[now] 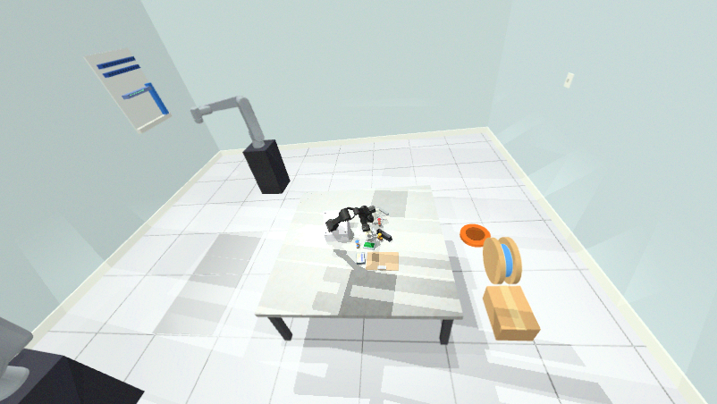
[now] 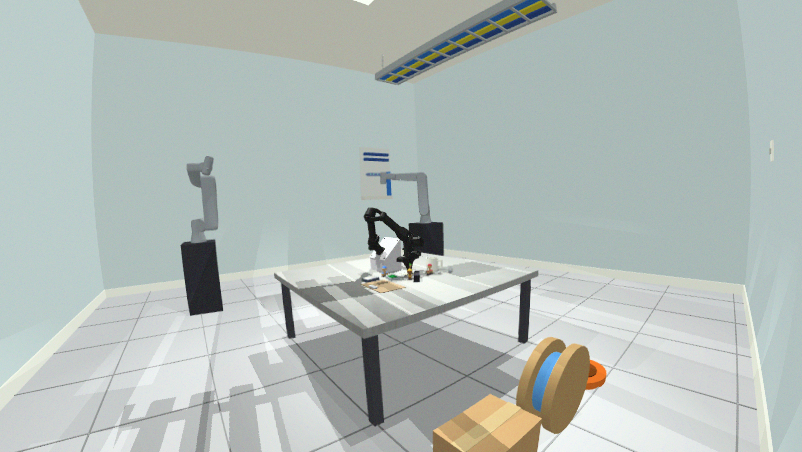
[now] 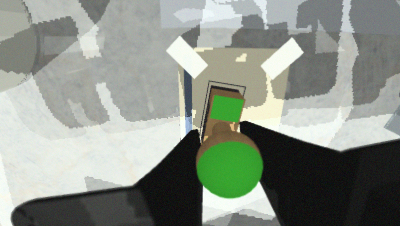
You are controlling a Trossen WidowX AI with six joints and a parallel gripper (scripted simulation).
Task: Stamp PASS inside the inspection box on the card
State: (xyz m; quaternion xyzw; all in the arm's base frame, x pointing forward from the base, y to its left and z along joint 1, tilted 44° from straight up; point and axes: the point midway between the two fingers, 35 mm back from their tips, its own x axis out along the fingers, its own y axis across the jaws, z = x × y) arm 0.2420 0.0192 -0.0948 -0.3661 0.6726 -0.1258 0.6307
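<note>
Now: gripper tip right at the green-knobbed stamp. The rest, counted from my gripper tip: cream card (10 mm to the right, 30 mm below); yellow-knobbed stamp (130 mm ahead, 90 mm to the right); red-knobbed stamp (110 mm ahead, 80 mm to the left).
</note>
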